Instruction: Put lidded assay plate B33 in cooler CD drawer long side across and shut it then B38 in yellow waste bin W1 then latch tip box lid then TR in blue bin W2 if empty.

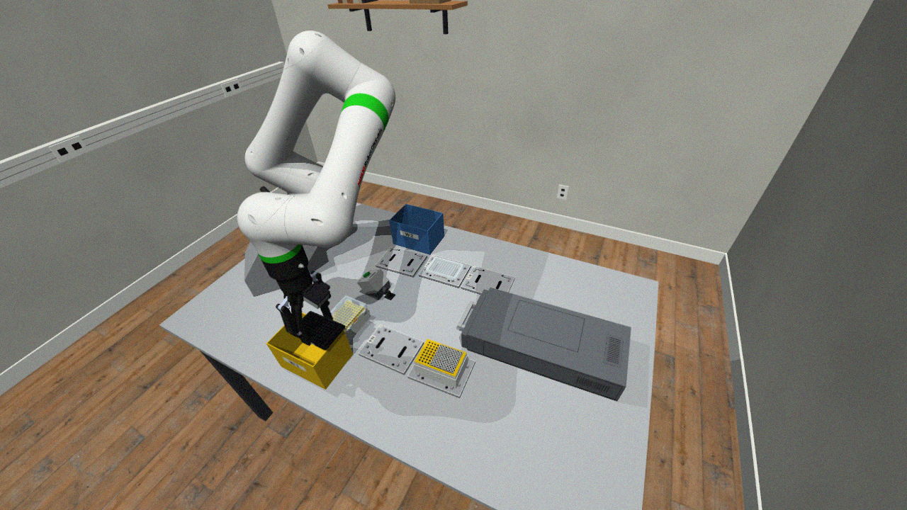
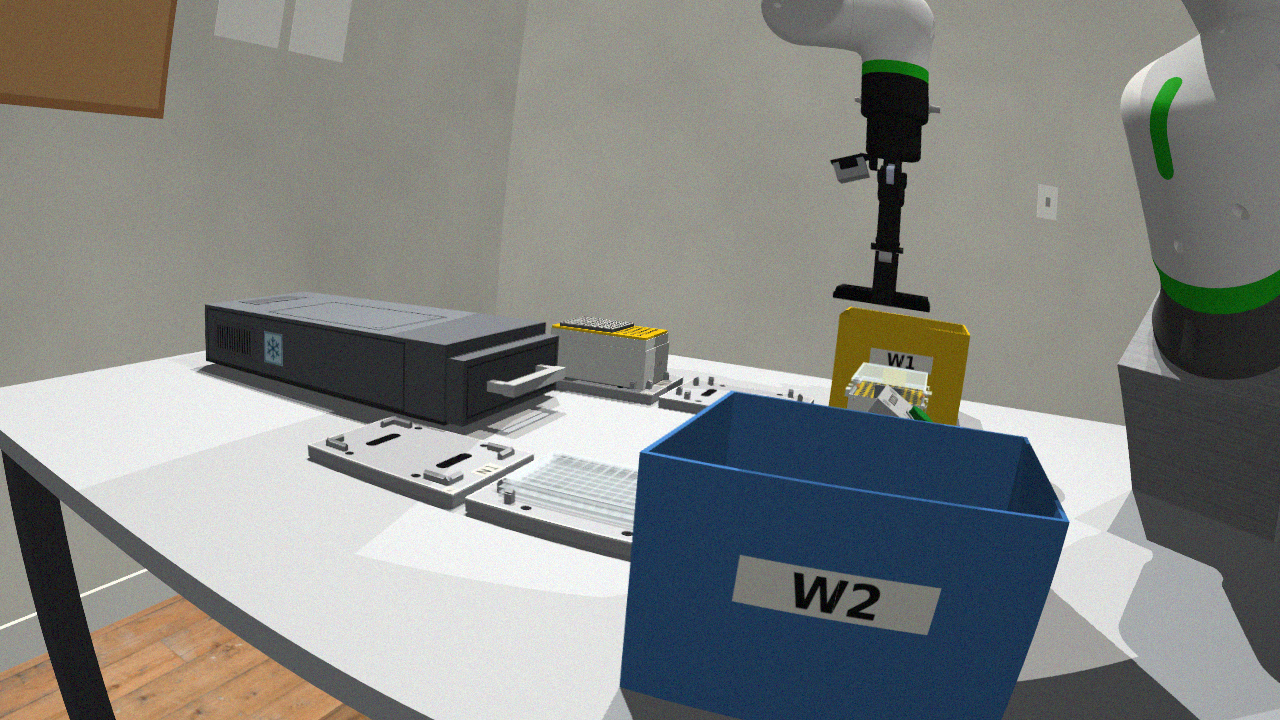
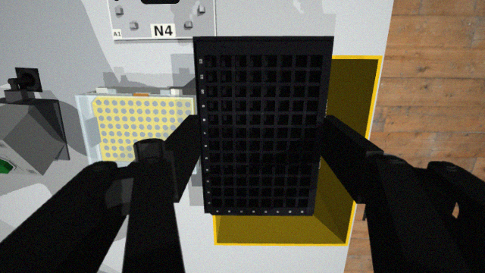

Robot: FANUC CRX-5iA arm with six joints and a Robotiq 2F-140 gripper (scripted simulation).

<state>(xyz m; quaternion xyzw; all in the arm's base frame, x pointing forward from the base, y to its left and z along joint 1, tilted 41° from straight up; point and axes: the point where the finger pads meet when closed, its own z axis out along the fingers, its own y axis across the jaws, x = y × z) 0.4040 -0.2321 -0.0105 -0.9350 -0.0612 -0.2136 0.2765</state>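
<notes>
The DONE key box is 280 mm to the left of my hand, 120 mm behind it and 110 mm below it. Also, from my hand: black assay plate: 20 mm below; yellow bin W1: 130 mm below, 30 mm to the right, 30 mm behind; tip rack TR: 290 mm ahead, 180 mm to the left, 110 mm below.
</notes>
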